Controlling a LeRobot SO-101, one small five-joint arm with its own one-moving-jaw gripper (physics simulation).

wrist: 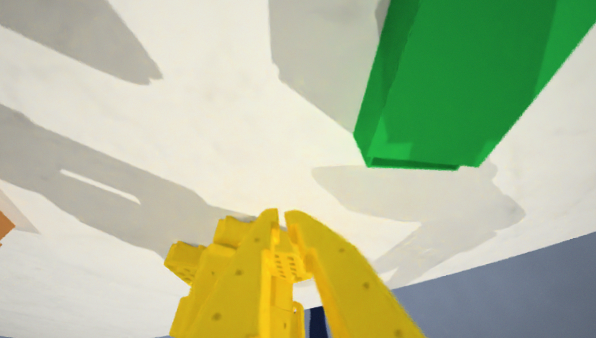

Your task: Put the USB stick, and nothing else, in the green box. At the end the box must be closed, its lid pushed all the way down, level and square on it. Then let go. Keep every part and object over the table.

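Places are measured from the arm's base along level axes (x ahead, y left, z up), in millimetres.
Pixels of known places: end effector, tool point: [278, 220]; arm's base, origin of the base link: [224, 245].
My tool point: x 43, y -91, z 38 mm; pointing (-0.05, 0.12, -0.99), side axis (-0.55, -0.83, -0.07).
Ahead of a thing's pixels: the offset from my tool point to its top centre. "*": to the spot under its first point. Level surfaces: height alone.
The green box @[dz -9, dx +8, dy -72 mm] [465, 75] is at the upper right of the wrist view and is cut off by the top edge. A broad green face, a darker strip along its left side and a lighter strip on its right show. A thin dark slit runs along its near end. I cannot tell whether the lid is level and fully down. My gripper [281, 214] is shut and empty, its yellow tips together at the lower centre. The tips are below and left of the box's near end in the picture, apart from it. The USB stick does not show in this view.
The white table top @[dz -38 mm] [215, 120] carries several grey shadows. Part of an orange object @[* dz -33, dx +69, dy +197 mm] [5, 227] shows at the left edge. Blocky yellow arm parts [187, 257] are left of the jaws. The table's edge runs at the lower right, with a grey-blue surface [525, 295] beyond.
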